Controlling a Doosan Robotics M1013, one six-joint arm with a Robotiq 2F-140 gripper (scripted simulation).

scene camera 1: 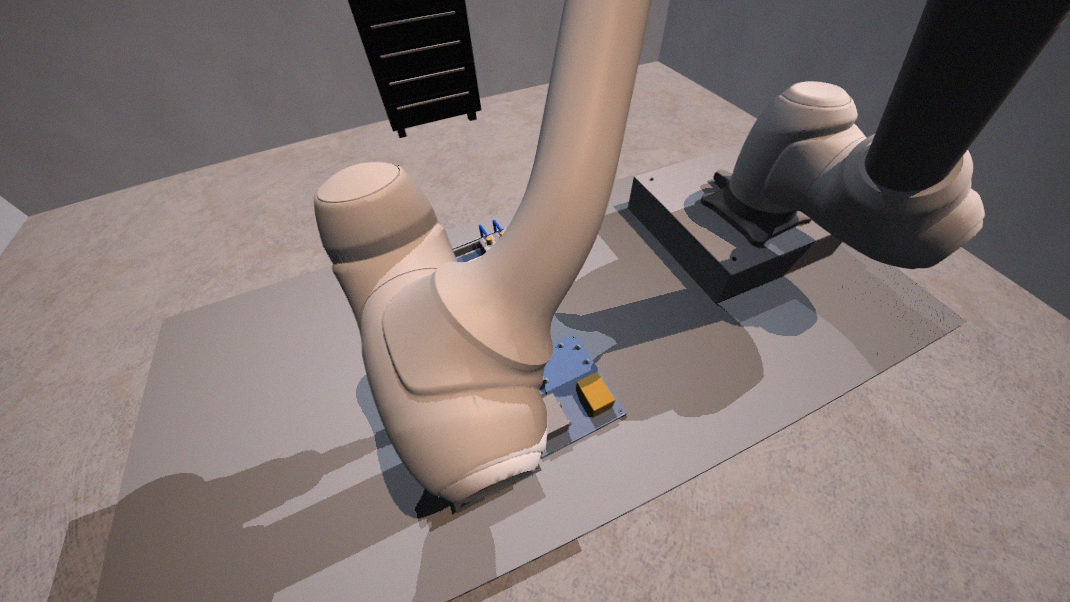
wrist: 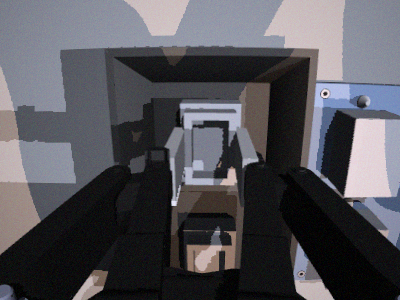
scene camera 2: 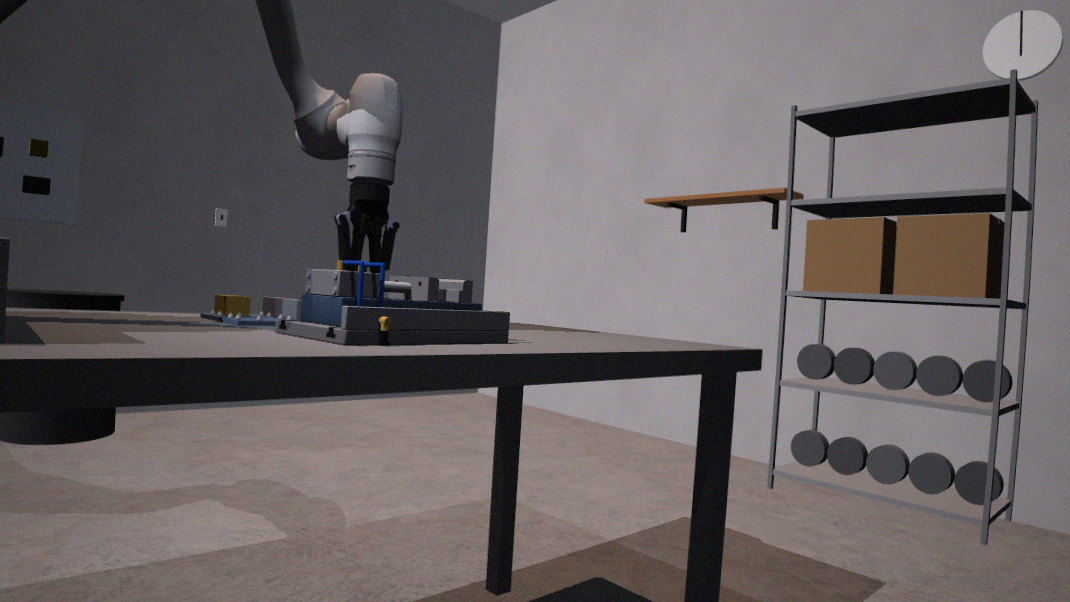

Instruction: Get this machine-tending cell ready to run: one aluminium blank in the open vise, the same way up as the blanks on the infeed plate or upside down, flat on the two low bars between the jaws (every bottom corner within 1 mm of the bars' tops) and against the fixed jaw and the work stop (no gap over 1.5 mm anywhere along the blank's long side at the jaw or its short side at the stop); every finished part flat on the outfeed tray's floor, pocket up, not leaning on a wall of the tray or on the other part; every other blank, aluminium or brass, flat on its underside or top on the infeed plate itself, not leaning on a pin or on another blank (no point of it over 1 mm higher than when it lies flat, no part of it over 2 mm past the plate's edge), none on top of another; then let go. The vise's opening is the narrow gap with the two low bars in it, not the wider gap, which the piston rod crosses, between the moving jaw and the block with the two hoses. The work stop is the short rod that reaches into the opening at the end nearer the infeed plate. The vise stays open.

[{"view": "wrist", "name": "my gripper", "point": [210,145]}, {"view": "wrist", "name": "grey finished part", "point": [210,146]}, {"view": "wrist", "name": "grey finished part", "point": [209,243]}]
